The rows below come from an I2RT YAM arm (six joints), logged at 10 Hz.
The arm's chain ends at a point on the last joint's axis. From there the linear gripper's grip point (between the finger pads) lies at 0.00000 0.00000 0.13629 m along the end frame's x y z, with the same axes.
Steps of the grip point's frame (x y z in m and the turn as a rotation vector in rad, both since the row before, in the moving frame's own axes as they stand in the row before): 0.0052 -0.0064 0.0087 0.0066 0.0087 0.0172; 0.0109 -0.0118 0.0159 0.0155 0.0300 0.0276; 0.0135 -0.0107 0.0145 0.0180 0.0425 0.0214; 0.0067 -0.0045 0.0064 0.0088 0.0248 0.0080; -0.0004 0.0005 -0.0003 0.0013 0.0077 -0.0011; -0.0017 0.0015 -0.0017 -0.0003 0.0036 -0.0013; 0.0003 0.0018 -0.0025 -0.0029 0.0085 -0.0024; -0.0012 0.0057 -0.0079 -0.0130 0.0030 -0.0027; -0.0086 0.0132 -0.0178 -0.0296 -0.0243 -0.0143; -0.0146 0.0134 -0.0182 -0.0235 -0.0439 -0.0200; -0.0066 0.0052 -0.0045 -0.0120 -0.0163 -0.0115; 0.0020 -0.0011 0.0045 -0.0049 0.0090 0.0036
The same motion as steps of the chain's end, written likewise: 0.0040 -0.0055 0.0087 0.0066 0.0087 0.0172; 0.0068 -0.0097 0.0160 0.0155 0.0300 0.0276; 0.0077 -0.0083 0.0146 0.0180 0.0425 0.0214; 0.0033 -0.0033 0.0064 0.0088 0.0248 0.0080; -0.0014 0.0007 -0.0003 0.0013 0.0077 -0.0011; -0.0022 0.0015 -0.0017 -0.0003 0.0036 -0.0013; -0.0009 0.0014 -0.0025 -0.0029 0.0085 -0.0024; -0.0016 0.0039 -0.0079 -0.0130 0.0030 -0.0027; -0.0053 0.0091 -0.0177 -0.0296 -0.0243 -0.0143; -0.0087 0.0101 -0.0180 -0.0235 -0.0439 -0.0200; -0.0044 0.0036 -0.0045 -0.0120 -0.0163 -0.0115; 0.0008 -0.0018 0.0045 -0.0049 0.0090 0.0036
